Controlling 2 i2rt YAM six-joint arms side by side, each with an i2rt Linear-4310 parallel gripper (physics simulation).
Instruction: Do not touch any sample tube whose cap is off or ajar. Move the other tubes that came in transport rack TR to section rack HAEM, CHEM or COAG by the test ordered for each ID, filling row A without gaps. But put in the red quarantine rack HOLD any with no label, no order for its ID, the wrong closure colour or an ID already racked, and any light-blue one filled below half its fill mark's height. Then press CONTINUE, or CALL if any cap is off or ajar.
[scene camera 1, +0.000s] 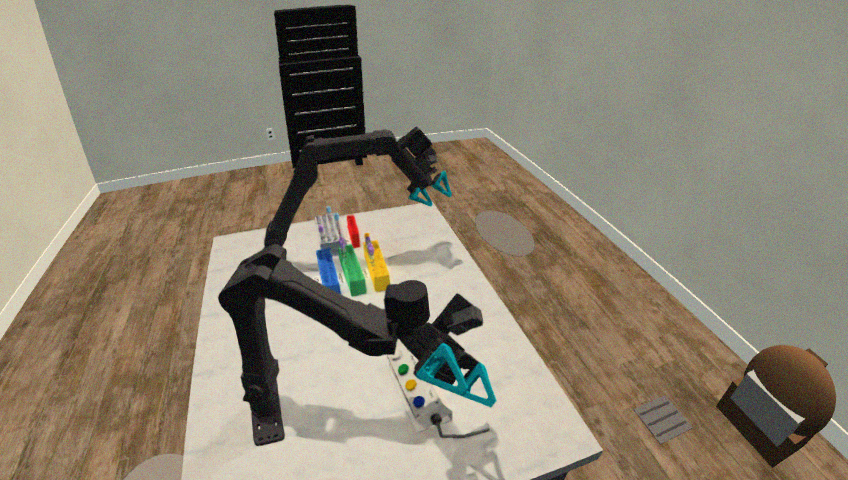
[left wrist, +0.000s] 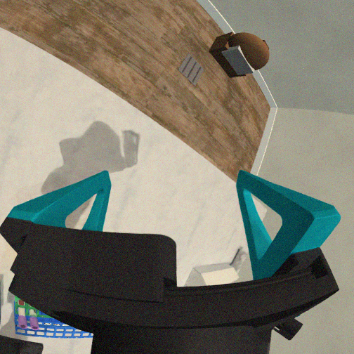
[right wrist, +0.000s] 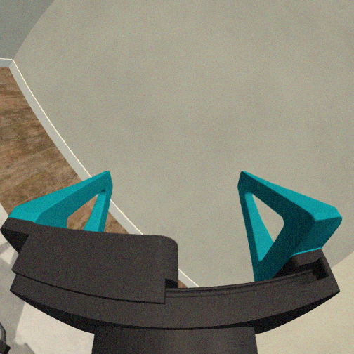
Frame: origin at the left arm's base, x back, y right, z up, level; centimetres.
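Seen in the pictures: left gripper, fingertip midpoint: (scene camera 1: 441, 200); right gripper, fingertip midpoint: (scene camera 1: 480, 398); right arm's base, link origin: (scene camera 1: 266, 408).
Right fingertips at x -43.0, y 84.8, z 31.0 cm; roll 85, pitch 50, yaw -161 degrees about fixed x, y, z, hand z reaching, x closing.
Offsets run from my right fingertips to a thing's top centre. "spot": to the spot under its first point. Level surfaces: height alone.
A grey-white rack {dx +23.2, dy -97.7, dz -25.3 cm} (scene camera 1: 329, 244) with several tubes, some light-blue and purple capped, stands at the table's far end. The red rack {dx +14.8, dy -98.3, dz -25.3 cm} (scene camera 1: 354, 231) is beside it. Nearer stand the blue rack {dx +24.6, dy -74.5, dz -25.3 cm} (scene camera 1: 327, 270) (left wrist: 54, 334), the green rack {dx +16.9, dy -75.2, dz -25.3 cm} (scene camera 1: 355, 276) and the yellow rack {dx +8.9, dy -76.0, dz -25.3 cm} (scene camera 1: 378, 272); purple caps show at the far ends of green and yellow. Labels and fill levels are too small to read. My left gripper (scene camera 1: 441, 194) (left wrist: 173, 177) is open and empty, high beyond the red rack's right. My right gripper (scene camera 1: 473, 395) (right wrist: 174, 178) is open and empty above the button box {dx +5.1, dy -26.5, dz -22.6 cm} (scene camera 1: 425, 410).
The button box carries a green button {dx +7.8, dy -28.6, dz -23.5 cm} (scene camera 1: 403, 369), a yellow button {dx +6.9, dy -23.6, dz -23.5 cm} (scene camera 1: 410, 384) and a blue button {dx +6.0, dy -18.7, dz -23.5 cm} (scene camera 1: 418, 401); a dark cable {spot: dx -2.0, dy -11.8, dz -30.3 cm} (scene camera 1: 461, 434) leaves its near end. The white table {dz -31.0 cm} (scene camera 1: 333, 368) has its right edge below both grippers. A black cabinet (scene camera 1: 324, 107) stands behind.
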